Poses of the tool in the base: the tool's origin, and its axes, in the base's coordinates. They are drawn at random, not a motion.
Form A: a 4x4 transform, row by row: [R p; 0 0 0 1], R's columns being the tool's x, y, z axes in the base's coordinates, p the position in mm. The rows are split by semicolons.
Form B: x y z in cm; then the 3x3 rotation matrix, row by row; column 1 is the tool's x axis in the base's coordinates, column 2 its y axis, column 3 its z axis. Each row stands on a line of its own. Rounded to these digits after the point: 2 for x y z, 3 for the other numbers.
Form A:
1: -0.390, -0.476, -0.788, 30.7; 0.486, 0.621, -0.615, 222.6; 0.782, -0.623, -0.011, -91.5; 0, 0, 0, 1
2: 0.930, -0.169, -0.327, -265.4; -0.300, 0.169, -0.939, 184.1; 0.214, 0.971, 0.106, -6.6; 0, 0, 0, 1
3: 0.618, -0.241, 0.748, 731.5; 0.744, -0.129, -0.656, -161.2; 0.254, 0.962, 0.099, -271.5; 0, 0, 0, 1
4: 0.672, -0.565, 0.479, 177.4; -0.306, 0.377, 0.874, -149.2; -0.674, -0.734, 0.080, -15.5; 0, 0, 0, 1
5: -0.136, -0.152, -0.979, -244.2; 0.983, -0.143, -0.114, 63.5; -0.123, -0.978, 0.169, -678.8; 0, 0, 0, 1
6: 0.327, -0.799, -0.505, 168.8; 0.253, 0.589, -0.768, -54.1; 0.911, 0.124, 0.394, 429.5; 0, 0, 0, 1
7: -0.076, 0.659, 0.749, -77.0; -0.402, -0.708, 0.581, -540.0; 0.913, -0.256, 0.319, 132.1; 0, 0, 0, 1
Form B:
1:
3.07, 22.26, -9.15
-0.390, -0.476, -0.788
0.486, 0.621, -0.615
0.782, -0.623, -0.011

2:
-26.54, 18.41, -0.66
0.930, -0.169, -0.327
-0.300, 0.169, -0.939
0.214, 0.971, 0.106

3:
73.15, -16.12, -27.15
0.618, -0.241, 0.748
0.744, -0.129, -0.656
0.254, 0.962, 0.099

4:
17.74, -14.92, -1.55
0.672, -0.565, 0.479
-0.306, 0.377, 0.874
-0.674, -0.734, 0.080

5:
-24.42, 6.35, -67.88
-0.136, -0.152, -0.979
0.983, -0.143, -0.114
-0.123, -0.978, 0.169

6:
16.88, -5.41, 42.95
0.327, -0.799, -0.505
0.253, 0.589, -0.768
0.911, 0.124, 0.394

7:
-7.70, -54.00, 13.21
-0.076, 0.659, 0.749
-0.402, -0.708, 0.581
0.913, -0.256, 0.319

